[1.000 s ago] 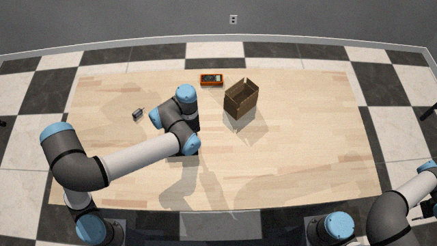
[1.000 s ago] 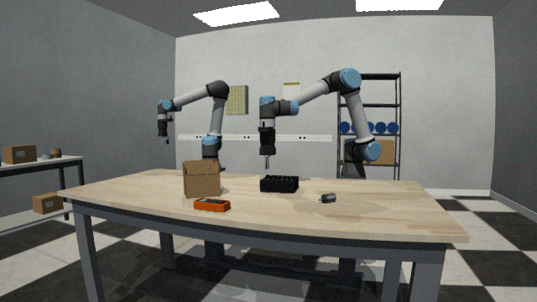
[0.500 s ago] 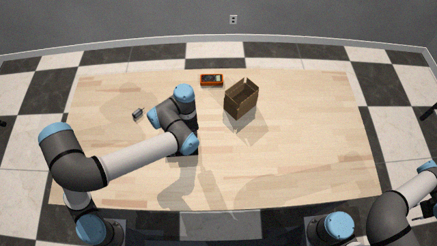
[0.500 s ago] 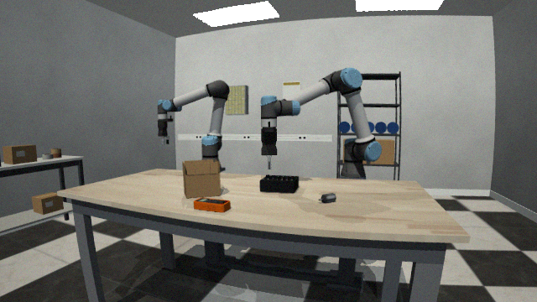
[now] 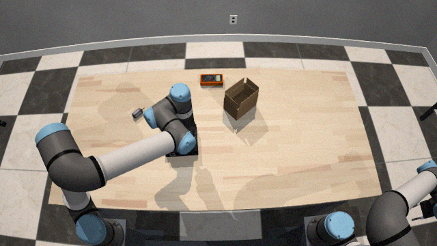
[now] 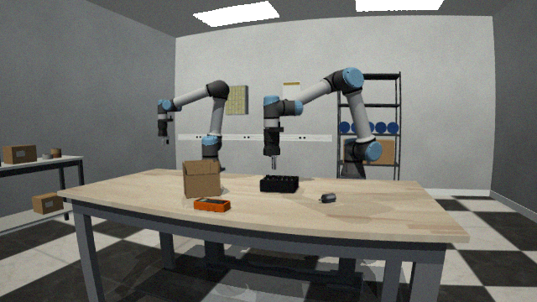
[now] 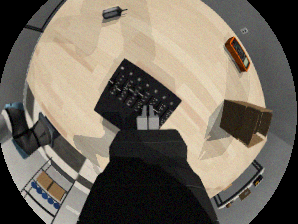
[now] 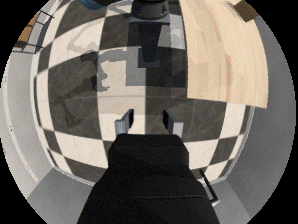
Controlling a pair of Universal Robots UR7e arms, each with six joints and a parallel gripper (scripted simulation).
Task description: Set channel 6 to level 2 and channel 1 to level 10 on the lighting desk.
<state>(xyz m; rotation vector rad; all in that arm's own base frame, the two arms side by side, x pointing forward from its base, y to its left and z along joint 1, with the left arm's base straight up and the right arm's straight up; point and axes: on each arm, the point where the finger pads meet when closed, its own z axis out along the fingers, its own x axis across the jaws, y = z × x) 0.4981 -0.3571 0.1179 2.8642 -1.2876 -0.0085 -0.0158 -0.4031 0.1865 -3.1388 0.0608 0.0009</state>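
Observation:
Now: the fader cap 10 mm behind my left hand, 90 mm to the left of it and 50 mm below it. From my left hand the other things lie so: orange multimeter 370 mm ahead, 130 mm to the right, 100 mm below; then cardboard box 190 mm ahead, 280 mm to the right, 50 mm below.

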